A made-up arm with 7 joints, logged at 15 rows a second.
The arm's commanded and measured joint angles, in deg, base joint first. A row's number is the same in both.
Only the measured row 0 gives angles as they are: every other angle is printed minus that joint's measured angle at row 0.
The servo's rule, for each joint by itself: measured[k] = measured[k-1] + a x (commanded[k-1-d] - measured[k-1]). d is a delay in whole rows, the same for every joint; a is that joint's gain. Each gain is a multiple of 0.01, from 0.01 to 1. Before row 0 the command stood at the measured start. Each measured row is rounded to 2 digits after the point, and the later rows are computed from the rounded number. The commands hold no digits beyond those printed.
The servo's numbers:
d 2
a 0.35 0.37 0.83 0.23 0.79 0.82 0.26
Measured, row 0:
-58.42, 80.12, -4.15, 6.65, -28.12, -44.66, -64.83
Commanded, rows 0 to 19:
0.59, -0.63, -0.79, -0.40, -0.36, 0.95, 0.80
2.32, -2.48, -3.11, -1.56, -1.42, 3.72, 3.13
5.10, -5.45, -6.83, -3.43, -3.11, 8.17, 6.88
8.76, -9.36, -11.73, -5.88, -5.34, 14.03, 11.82
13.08, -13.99, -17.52, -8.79, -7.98, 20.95, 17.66
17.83, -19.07, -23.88, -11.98, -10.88, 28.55, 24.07
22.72, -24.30, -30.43, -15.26, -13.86, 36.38, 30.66
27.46, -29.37, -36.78, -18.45, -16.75, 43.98, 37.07
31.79, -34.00, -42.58, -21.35, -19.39, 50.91, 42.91
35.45, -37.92, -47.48, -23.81, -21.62, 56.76, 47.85
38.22, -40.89, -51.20, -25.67, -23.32, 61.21, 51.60
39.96, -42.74, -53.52, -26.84, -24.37, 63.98, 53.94
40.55, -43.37, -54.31, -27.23, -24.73, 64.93, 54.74
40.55, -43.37, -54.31, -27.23, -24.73, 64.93, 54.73
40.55, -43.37, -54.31, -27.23, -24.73, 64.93, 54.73
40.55, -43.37, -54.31, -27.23, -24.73, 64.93, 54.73
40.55, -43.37, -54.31, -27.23, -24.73, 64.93, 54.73
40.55, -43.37, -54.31, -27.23, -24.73, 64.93, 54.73
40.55, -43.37, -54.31, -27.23, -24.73, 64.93, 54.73
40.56, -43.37, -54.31, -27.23, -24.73, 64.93, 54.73
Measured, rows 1 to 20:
0.00, 0.00, 0.00, 0.00, 0.00, 0.00, 0.00
0.00, 0.00, 0.00, 0.00, 0.00, 0.00, 0.00
0.21, -0.23, -0.66, -0.09, -0.28, 0.78, 0.21
0.95, -1.06, -2.69, -0.43, -1.18, 3.19, 0.97
2.40, -2.68, -6.13, -1.12, -2.70, 7.27, 2.51
4.63, -5.15, -10.78, -2.21, -4.79, 12.81, 4.93
7.59, -8.42, -16.37, -3.72, -7.31, 19.48, 8.24
11.17, -12.36, -22.60, -5.62, -10.13, 26.92, 12.36
15.21, -16.78, -29.10, -7.84, -13.08, 34.68, 17.12
19.50, -21.44, -35.47, -10.28, -15.98, 42.31, 22.31
23.80, -26.09, -41.37, -12.83, -18.67, 49.36, 27.67
27.88, -30.47, -46.44, -15.36, -21.00, 55.43, 32.92
31.50, -34.33, -50.39, -17.73, -22.83, 60.17, 37.78
34.46, -37.44, -52.99, -19.83, -24.05, 63.29, 41.98
36.59, -39.63, -54.09, -21.53, -24.59, 64.63, 45.30
37.98, -41.01, -54.27, -22.84, -24.70, 64.88, 47.75
38.88, -41.88, -54.30, -23.85, -24.72, 64.92, 49.56
39.46, -42.43, -54.31, -24.63, -24.73, 64.93, 50.90
39.84, -42.78, -54.31, -25.23, -24.73, 64.93, 51.90
40.09, -43.00, -54.31, -25.69, -24.73, 64.93, 52.64

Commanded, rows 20 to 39:
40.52, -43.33, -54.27, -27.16, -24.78, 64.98, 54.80
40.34, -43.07, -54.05, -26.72, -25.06, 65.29, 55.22
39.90, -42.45, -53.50, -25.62, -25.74, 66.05, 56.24
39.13, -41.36, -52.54, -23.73, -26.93, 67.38, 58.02
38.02, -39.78, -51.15, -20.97, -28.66, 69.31, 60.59
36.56, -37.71, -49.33, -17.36, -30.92, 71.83, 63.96
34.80, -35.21, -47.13, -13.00, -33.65, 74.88, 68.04
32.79, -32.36, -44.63, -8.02, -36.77, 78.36, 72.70
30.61, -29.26, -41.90, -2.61, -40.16, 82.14, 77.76
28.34, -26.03, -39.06, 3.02, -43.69, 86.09, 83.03
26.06, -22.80, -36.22, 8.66, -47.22, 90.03, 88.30
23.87, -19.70, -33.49, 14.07, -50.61, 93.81, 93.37
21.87, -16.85, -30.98, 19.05, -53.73, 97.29, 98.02
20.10, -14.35, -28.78, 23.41, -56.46, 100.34, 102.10
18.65, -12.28, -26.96, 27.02, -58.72, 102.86, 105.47
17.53, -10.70, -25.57, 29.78, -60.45, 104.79, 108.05
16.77, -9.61, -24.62, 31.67, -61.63, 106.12, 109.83
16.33, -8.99, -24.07, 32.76, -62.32, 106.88, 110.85
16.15, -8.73, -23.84, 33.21, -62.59, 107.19, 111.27
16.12, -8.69, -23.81, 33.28, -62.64, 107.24, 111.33
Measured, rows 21 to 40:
40.25, -43.14, -54.31, -26.04, -24.73, 64.93, 53.18
40.36, -43.23, -54.31, -26.31, -24.73, 64.93, 53.58
40.42, -43.27, -54.28, -26.51, -24.77, 64.97, 53.90
40.39, -43.20, -54.09, -26.56, -25.00, 65.23, 54.24
40.22, -42.92, -53.60, -26.34, -25.58, 65.90, 54.76
39.84, -42.34, -52.72, -25.74, -26.65, 67.11, 55.61
39.20, -41.39, -51.42, -24.64, -28.24, 68.91, 56.90
38.28, -40.03, -49.69, -22.97, -30.36, 71.30, 58.74
37.06, -38.25, -47.57, -20.68, -32.96, 74.24, 61.16
35.57, -36.07, -45.13, -17.77, -35.97, 77.62, 64.16
33.83, -33.55, -42.45, -14.28, -39.28, 81.33, 67.70
31.91, -30.77, -39.64, -10.30, -42.76, 85.23, 71.69
29.86, -27.82, -36.80, -5.94, -46.28, 89.17, 76.01
27.76, -24.82, -34.05, -1.34, -49.70, 92.97, 80.52
25.70, -21.87, -31.50, 3.35, -52.88, 96.51, 85.07
23.74, -19.09, -29.24, 7.96, -55.71, 99.65, 89.50
21.96, -16.57, -27.35, 12.34, -58.09, 102.28, 93.65
20.41, -14.40, -25.87, 16.35, -59.95, 104.34, 97.39
19.14, -12.63, -24.83, 19.87, -61.28, 105.80, 100.62
18.16, -11.28, -24.20, 22.83, -62.10, 106.69, 103.28

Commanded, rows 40 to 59:
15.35, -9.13, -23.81, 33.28, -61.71, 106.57, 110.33
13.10, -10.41, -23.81, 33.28, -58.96, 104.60, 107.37
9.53, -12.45, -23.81, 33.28, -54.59, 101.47, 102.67
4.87, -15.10, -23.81, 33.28, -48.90, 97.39, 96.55
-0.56, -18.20, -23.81, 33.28, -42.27, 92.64, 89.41
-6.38, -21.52, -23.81, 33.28, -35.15, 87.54, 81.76
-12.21, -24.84, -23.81, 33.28, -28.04, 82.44, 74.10
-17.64, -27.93, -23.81, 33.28, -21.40, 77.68, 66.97
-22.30, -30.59, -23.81, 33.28, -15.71, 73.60, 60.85
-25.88, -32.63, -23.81, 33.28, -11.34, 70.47, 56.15
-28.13, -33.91, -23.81, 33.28, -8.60, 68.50, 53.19
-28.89, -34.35, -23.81, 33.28, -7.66, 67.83, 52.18
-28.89, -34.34, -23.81, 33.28, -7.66, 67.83, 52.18
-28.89, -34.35, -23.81, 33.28, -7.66, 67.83, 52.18
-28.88, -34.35, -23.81, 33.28, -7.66, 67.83, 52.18
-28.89, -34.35, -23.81, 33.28, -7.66, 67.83, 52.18
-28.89, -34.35, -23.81, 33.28, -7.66, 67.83, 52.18
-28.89, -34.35, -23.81, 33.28, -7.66, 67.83, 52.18
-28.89, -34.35, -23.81, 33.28, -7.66, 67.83, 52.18
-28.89, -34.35, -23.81, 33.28, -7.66, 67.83, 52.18
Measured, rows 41 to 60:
17.46, -10.34, -23.90, 25.22, -62.49, 107.10, 105.36
16.99, -9.73, -23.83, 27.07, -62.61, 107.21, 106.91
16.42, -9.51, -23.81, 28.50, -61.90, 106.69, 107.80
15.26, -9.84, -23.81, 29.60, -59.58, 104.98, 107.69
13.25, -10.81, -23.81, 30.45, -55.64, 102.10, 106.38
10.32, -12.40, -23.81, 31.10, -50.32, 98.24, 103.82
6.51, -14.55, -23.81, 31.60, -43.96, 93.65, 100.07
2.00, -17.13, -23.81, 31.99, -37.00, 88.64, 95.31
-2.97, -19.98, -23.81, 32.29, -29.92, 83.56, 89.80
-8.10, -22.92, -23.81, 32.52, -23.19, 78.74, 83.86
-13.07, -25.76, -23.81, 32.69, -17.28, 74.53, 77.88
-17.55, -28.30, -23.81, 32.83, -12.59, 71.20, 72.23
-21.25, -30.38, -23.81, 32.93, -9.44, 68.99, 67.28
-23.92, -31.85, -23.81, 33.01, -8.03, 68.04, 63.35
-25.66, -32.77, -23.81, 33.07, -7.74, 67.87, 60.45
-26.79, -33.35, -23.81, 33.12, -7.68, 67.84, 58.30
-27.52, -33.72, -23.81, 33.16, -7.66, 67.83, 56.71
-28.00, -33.95, -23.81, 33.19, -7.66, 67.83, 55.53
-28.31, -34.10, -23.81, 33.21, -7.66, 67.83, 54.66
-28.51, -34.19, -23.81, 33.23, -7.66, 67.83, 54.02

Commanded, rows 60 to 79:
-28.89, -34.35, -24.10, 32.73, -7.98, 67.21, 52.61
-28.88, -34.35, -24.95, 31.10, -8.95, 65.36, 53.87
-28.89, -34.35, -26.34, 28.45, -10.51, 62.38, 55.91
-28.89, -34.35, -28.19, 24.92, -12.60, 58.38, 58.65
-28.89, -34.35, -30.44, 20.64, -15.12, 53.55, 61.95
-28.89, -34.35, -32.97, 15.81, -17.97, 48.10, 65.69
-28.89, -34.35, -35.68, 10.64, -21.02, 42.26, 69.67
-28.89, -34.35, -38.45, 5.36, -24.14, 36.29, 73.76
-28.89, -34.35, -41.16, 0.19, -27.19, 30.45, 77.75
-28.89, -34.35, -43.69, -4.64, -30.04, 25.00, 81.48
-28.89, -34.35, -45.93, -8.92, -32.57, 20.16, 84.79
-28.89, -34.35, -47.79, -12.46, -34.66, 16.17, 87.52
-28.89, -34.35, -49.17, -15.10, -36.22, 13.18, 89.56
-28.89, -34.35, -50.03, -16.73, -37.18, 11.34, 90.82
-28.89, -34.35, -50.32, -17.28, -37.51, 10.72, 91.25
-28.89, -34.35, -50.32, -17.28, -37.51, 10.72, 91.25
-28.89, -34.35, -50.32, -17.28, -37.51, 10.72, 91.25
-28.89, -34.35, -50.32, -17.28, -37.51, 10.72, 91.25
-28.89, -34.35, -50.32, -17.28, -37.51, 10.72, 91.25
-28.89, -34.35, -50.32, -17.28, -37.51, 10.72, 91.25
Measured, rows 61 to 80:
-28.64, -34.25, -23.81, 33.24, -7.66, 67.83, 53.54
-28.73, -34.29, -23.81, 33.25, -7.66, 67.83, 53.19
-28.79, -34.31, -24.05, 33.13, -7.91, 67.32, 53.04
-28.82, -34.32, -24.80, 32.66, -8.73, 65.71, 53.26
-28.84, -34.33, -26.08, 31.69, -10.14, 62.98, 53.95
-28.86, -34.34, -27.83, 30.13, -12.08, 59.21, 55.17
-28.87, -34.34, -30.00, 27.95, -14.48, 54.57, 56.93
-28.88, -34.34, -32.47, 25.16, -17.24, 49.26, 59.21
-28.88, -34.34, -35.13, 21.82, -20.23, 43.52, 61.93
-28.88, -34.34, -37.89, 18.03, -23.32, 37.59, 65.01
-28.88, -34.34, -40.60, 13.93, -26.38, 31.74, 68.32
-28.88, -34.34, -43.16, 9.66, -29.27, 26.21, 71.74
-28.88, -34.34, -45.46, 5.39, -31.88, 21.25, 75.13
-28.88, -34.34, -47.39, 1.28, -34.08, 17.08, 78.35
-28.88, -34.34, -48.87, -2.49, -35.77, 13.88, 81.26
-28.88, -34.34, -49.83, -5.77, -36.88, 11.80, 83.75
-28.88, -34.34, -50.24, -8.42, -37.38, 10.91, 85.70
-28.88, -34.34, -50.31, -10.46, -37.48, 10.75, 87.14
-28.88, -34.34, -50.32, -12.03, -37.50, 10.73, 88.21
-28.88, -34.34, -50.32, -13.24, -37.51, 10.72, 89.00

